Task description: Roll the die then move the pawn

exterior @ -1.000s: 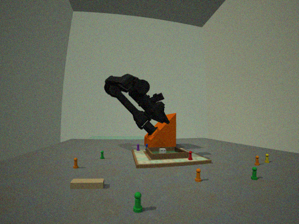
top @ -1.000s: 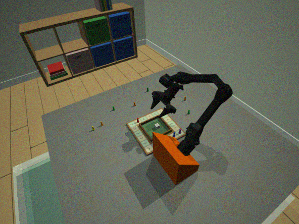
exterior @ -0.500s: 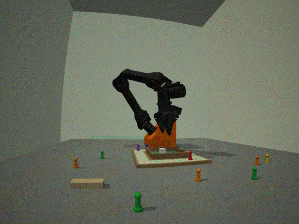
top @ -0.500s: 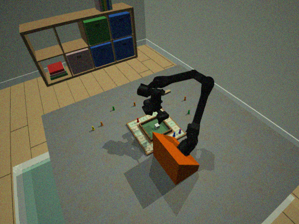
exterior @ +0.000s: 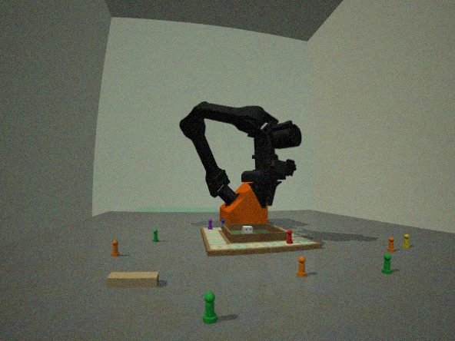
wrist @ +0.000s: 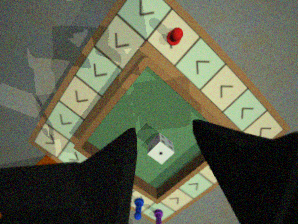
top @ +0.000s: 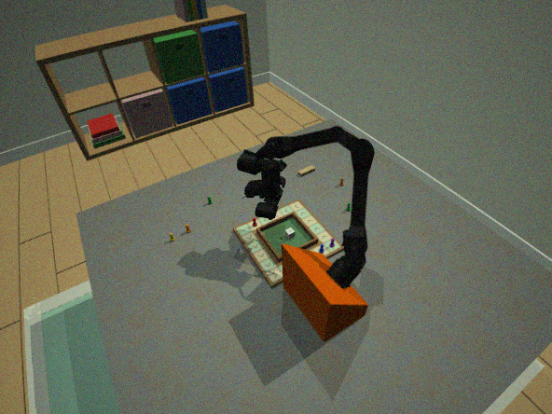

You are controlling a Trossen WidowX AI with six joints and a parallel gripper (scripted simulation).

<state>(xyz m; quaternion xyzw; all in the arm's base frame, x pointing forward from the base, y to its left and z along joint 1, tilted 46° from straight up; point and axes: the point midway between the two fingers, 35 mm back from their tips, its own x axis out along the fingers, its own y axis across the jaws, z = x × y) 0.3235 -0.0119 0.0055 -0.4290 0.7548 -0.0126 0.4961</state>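
My gripper tip is 7 cm short of the red pawn, 3 cm to the right of it and 7 cm above it. The rest, counted from my gripper tip: blue pawn: 17 cm behind, 7 cm to the right, 7 cm below; then green tray: 5 cm behind, 2 cm to the right, 9 cm below; then white die: 5 cm behind, 4 cm to the right, 7 cm below.
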